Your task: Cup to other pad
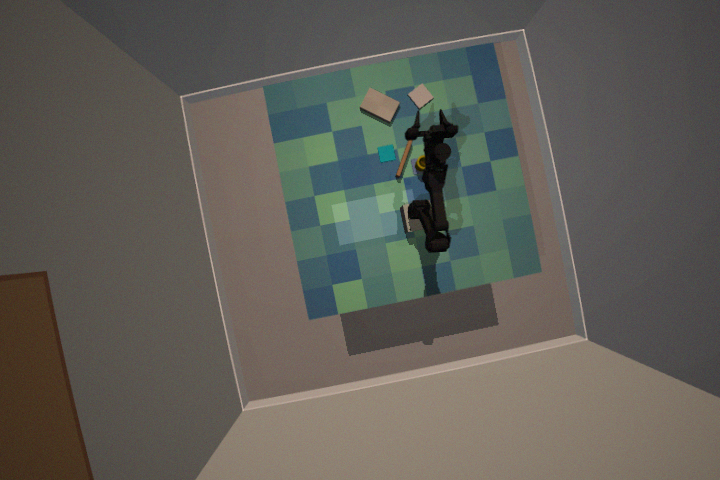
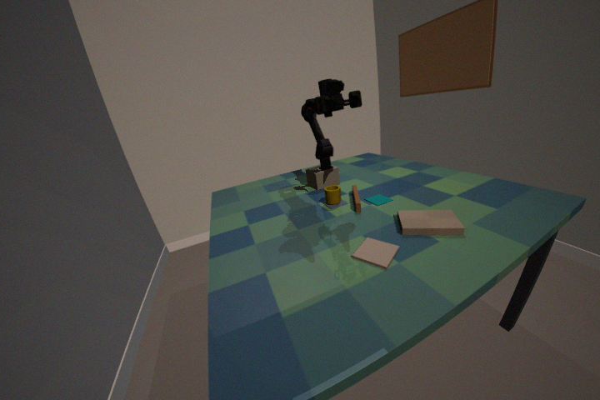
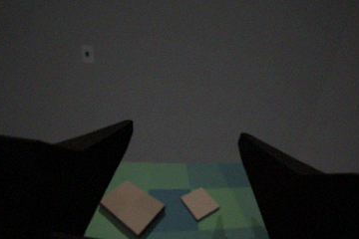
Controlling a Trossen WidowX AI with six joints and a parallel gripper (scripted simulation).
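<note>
The yellow cup lies 39 cm below my gripper tip, 9 cm behind it and 7 cm to the right of it. The rest, counted from my gripper tip: brown upright bar (41 cm below, 5 cm behind, 3 cm to the left); then greyish-blue pad (43 cm below, 9 cm behind, 6 cm to the right); then teal pad (43 cm below, 12 cm to the left, 2 cm behind).
</note>
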